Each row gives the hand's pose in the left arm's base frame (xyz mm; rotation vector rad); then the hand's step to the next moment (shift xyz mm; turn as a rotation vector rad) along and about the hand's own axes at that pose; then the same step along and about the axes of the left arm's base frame.
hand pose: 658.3 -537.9 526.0 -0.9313 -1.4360 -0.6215
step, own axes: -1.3 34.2 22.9 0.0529 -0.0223 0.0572
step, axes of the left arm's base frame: 15.9 36.9 -9.1 -0.0457 0.0449 0.0497
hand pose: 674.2 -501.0 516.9 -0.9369 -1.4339 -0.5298
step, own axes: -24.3 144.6 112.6 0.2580 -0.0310 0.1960
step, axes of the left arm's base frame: 46.1 165.5 -68.3 -0.1116 0.1963 0.2345
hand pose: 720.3 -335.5 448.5 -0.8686 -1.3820 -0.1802
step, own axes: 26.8 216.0 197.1 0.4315 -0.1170 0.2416
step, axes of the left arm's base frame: -20.4 281.8 -79.9 -0.1578 0.2295 0.4251
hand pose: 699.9 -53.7 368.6 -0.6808 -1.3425 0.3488
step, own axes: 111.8 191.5 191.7 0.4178 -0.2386 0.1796
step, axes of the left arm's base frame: -132.9 260.5 -20.2 -0.1188 0.1133 0.4866
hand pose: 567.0 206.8 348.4 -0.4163 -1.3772 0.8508
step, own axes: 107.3 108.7 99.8 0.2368 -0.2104 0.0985
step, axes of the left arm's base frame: -129.7 127.5 14.3 -0.0431 0.0163 0.3285
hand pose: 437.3 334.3 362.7 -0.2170 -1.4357 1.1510
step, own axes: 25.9 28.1 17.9 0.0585 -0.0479 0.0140
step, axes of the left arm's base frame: -35.2 23.2 0.3 -0.0040 0.0112 0.0760
